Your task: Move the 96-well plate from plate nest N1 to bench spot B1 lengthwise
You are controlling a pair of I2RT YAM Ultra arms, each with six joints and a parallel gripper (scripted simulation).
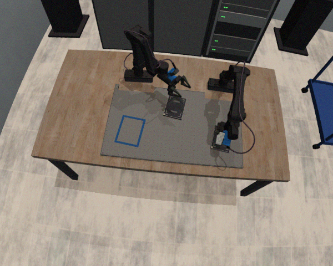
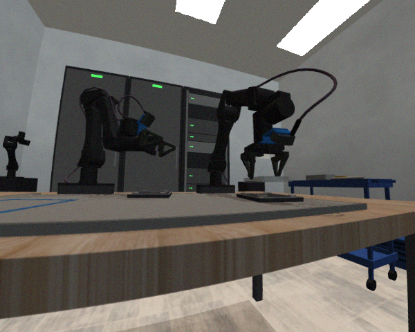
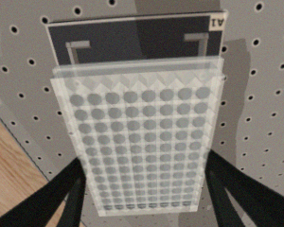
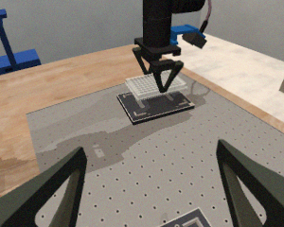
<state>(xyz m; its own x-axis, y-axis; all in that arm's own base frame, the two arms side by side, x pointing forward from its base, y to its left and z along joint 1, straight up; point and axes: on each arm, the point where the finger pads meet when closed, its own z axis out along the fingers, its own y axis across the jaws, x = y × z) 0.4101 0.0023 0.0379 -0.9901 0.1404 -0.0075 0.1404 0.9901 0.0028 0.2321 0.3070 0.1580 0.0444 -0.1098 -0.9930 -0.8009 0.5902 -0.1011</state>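
Right now the white 96-well plate is 27 cm to the left of my right hand, 20 cm ahead of it and 13 cm below it.
My left hand is 10 mm above the white 96-well plate.
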